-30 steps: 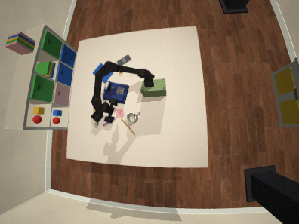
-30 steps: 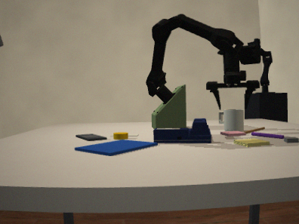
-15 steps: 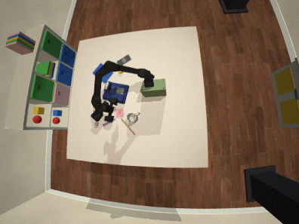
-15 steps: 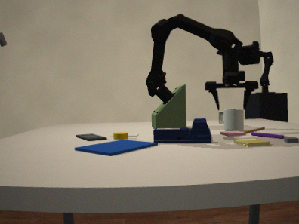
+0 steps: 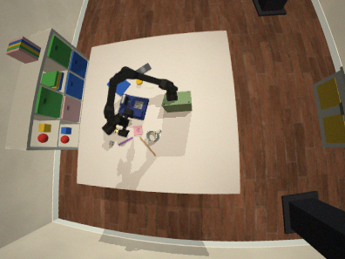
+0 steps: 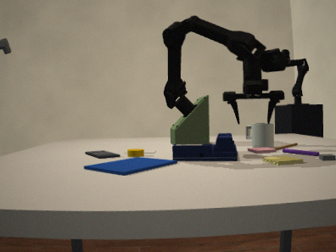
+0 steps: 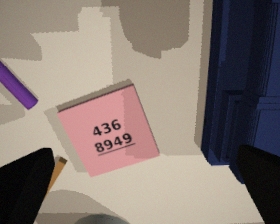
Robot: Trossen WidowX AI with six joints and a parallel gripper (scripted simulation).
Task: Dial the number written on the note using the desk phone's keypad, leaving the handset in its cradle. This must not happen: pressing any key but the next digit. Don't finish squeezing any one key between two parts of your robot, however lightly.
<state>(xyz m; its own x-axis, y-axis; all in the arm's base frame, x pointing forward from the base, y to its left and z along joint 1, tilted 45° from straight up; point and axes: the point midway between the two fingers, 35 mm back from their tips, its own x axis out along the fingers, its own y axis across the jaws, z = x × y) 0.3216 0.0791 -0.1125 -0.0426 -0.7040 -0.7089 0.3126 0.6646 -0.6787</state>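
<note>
My hand is 16 cm to the left of the 8 key, 10 cm above it and 5 cm past it. Round my hand: dark blue desk phone (15 cm to the right, 10 cm below, 1 cm ahead); then purple pen (12 cm below, 11 cm to the left, 9 cm ahead); then handset (10 cm to the right, 8 cm below, 2 cm ahead).
</note>
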